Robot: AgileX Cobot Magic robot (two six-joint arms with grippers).
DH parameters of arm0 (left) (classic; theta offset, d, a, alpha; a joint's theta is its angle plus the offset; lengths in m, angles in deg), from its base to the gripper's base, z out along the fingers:
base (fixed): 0 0 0 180
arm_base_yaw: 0 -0.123 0 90
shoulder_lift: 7.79 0 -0.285 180
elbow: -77.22 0 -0.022 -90
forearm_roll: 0 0.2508 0 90
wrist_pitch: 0 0 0.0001 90
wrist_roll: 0 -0.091 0 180
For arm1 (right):
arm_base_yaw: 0 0.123 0 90
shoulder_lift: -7.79 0 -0.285 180
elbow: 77.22 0 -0.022 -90
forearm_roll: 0 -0.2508 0 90
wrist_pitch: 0 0 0.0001 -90
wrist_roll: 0 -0.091 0 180
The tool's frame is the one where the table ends.
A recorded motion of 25 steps. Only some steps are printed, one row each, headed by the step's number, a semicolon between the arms.
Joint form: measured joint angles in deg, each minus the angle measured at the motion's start. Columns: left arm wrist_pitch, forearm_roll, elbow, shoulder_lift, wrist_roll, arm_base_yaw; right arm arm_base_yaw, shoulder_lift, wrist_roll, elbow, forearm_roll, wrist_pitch.
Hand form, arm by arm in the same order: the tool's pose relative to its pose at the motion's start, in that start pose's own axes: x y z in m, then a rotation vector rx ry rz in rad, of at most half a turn. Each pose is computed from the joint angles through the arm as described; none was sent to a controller.
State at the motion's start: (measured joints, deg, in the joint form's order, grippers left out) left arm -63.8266 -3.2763 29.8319 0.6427 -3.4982 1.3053; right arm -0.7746 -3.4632 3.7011 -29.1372 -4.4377 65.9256
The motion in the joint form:
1: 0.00 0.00 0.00 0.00 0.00 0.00; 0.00 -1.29 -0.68 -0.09 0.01 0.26
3: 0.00 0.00 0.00 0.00 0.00 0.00; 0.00 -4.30 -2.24 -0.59 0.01 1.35
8: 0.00 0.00 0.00 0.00 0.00 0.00; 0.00 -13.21 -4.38 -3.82 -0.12 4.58
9: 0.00 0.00 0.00 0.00 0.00 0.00; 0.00 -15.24 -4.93 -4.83 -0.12 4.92
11: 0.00 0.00 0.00 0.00 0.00 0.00; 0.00 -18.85 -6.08 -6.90 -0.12 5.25
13: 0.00 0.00 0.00 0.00 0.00 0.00; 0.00 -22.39 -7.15 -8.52 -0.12 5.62
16: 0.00 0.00 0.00 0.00 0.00 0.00; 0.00 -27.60 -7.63 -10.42 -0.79 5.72
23: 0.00 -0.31 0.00 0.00 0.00 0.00; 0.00 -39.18 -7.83 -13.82 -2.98 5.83
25: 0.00 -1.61 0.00 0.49 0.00 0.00; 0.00 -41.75 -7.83 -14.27 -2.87 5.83
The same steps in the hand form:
1: 0.0000 0.0000 0.0000 0.0000 0.0000 0.0000; -0.0018 -0.0002 0.0024 -0.0007 0.0254 0.0133
3: 0.0000 0.0000 0.0000 0.0000 0.0000 0.0000; -0.0060 -0.0006 0.0069 -0.0018 0.0881 0.0436
8: 0.0000 0.0000 0.0000 0.0000 0.0000 0.0000; -0.0240 -0.0015 0.0154 -0.0036 0.2434 0.0888
9: 0.0000 0.0000 0.0000 0.0000 0.0000 0.0000; -0.0297 -0.0018 0.0171 -0.0024 0.2671 0.0996
11: 0.0000 0.0000 0.0000 0.0000 0.0000 0.0000; -0.0412 -0.0024 0.0199 0.0006 0.2998 0.1213
13: 0.0000 0.0000 0.0000 0.0000 0.0000 0.0000; -0.0509 -0.0030 0.0249 0.0042 0.3397 0.1421
16: 0.0000 0.0000 0.0000 0.0000 0.0000 0.0000; -0.0635 -0.0032 0.0354 -0.0028 0.3990 0.1600
23: 0.0000 -0.0004 0.0000 0.0048 -0.0003 -0.0024; -0.0856 -0.0028 0.0661 -0.0294 0.5429 0.1946
25: -0.0009 -0.0022 0.0011 0.0254 0.0070 -0.0129; -0.0884 -0.0036 0.0744 -0.0261 0.5798 0.1966

